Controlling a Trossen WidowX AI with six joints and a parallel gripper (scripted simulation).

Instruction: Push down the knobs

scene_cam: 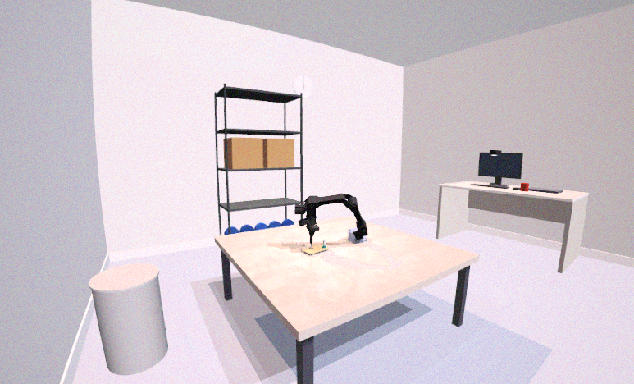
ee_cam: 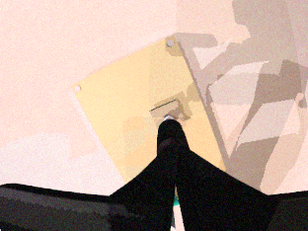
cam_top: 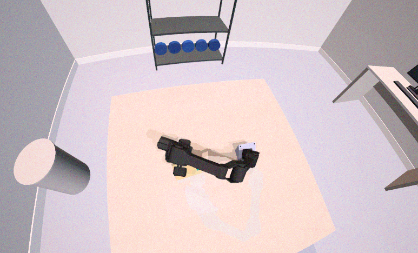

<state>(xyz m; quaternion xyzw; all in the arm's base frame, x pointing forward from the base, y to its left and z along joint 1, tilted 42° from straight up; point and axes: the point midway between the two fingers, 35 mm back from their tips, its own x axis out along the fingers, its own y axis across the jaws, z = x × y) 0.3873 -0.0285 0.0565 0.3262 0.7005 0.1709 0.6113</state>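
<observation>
Now: the dark knob 2 cm below my gripper tip.
</observation>
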